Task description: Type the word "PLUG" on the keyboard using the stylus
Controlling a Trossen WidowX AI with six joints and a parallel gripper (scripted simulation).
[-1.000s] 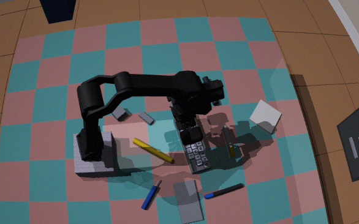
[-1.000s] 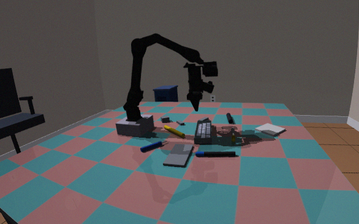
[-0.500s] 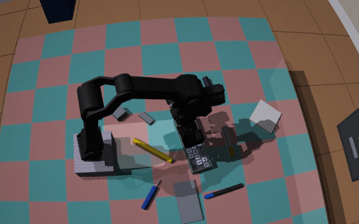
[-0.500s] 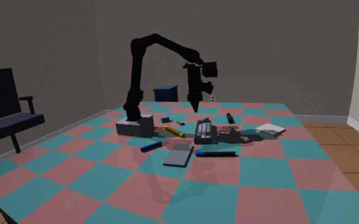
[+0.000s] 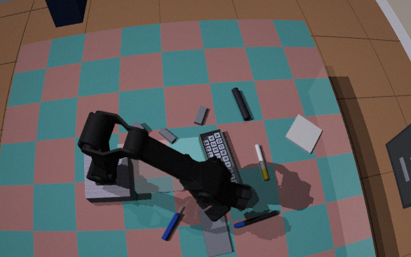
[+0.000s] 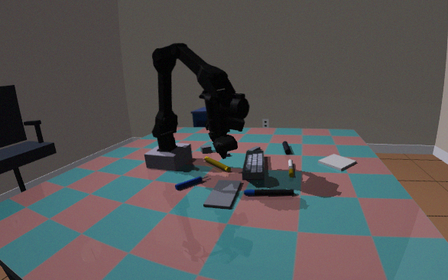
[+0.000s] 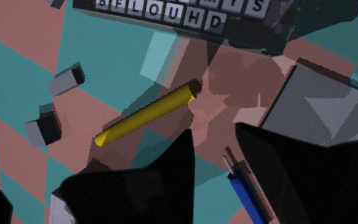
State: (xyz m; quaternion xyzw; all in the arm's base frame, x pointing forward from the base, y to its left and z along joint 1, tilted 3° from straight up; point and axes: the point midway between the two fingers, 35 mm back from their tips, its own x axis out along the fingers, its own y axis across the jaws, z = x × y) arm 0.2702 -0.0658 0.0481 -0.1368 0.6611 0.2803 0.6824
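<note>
The grey slab is 120 mm to the right of my gripper tip, 70 mm below it and 50 mm ahead of it. Also, from my gripper tip: dark cylinder 300 mm to the left, 180 mm ahead, 60 mm below; then yellow rod 80 mm to the left, 60 mm below, 60 mm behind; then yellow-and-white pen 220 mm ahead, 70 mm to the left, 60 mm below.
</note>
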